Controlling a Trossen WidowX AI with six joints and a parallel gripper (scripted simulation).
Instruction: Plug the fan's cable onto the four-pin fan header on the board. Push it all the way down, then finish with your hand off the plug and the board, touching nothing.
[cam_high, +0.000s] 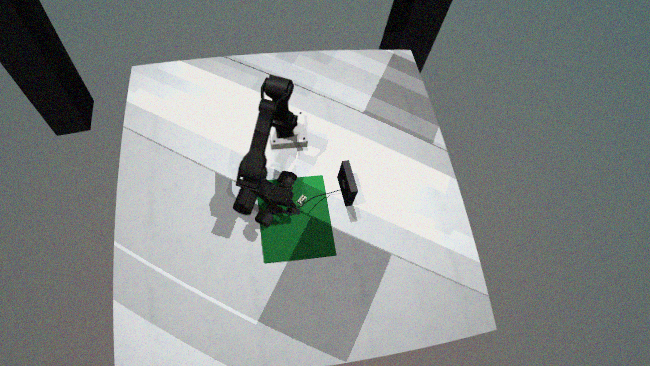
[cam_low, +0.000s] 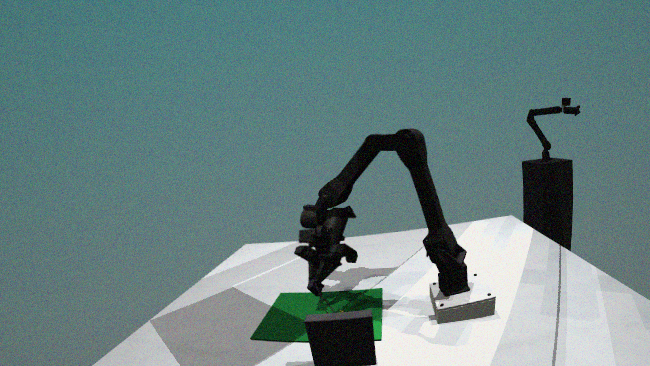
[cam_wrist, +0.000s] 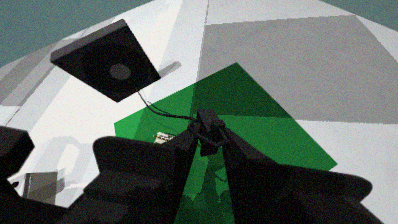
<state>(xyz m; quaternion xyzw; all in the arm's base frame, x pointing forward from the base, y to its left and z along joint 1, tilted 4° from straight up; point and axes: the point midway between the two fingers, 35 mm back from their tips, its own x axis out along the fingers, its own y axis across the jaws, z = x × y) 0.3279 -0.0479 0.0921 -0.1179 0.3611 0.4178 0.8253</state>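
Right now the green board is 10 cm below my gripper tip, 1 cm to the left of it and 1 cm behind it. From my gripper tip the other things lie so: whitish fan header 9 cm below, 7 cm behind, 5 cm to the left; then black plug 1 cm below; then black fan 20 cm to the left, 8 cm behind, 3 cm below.
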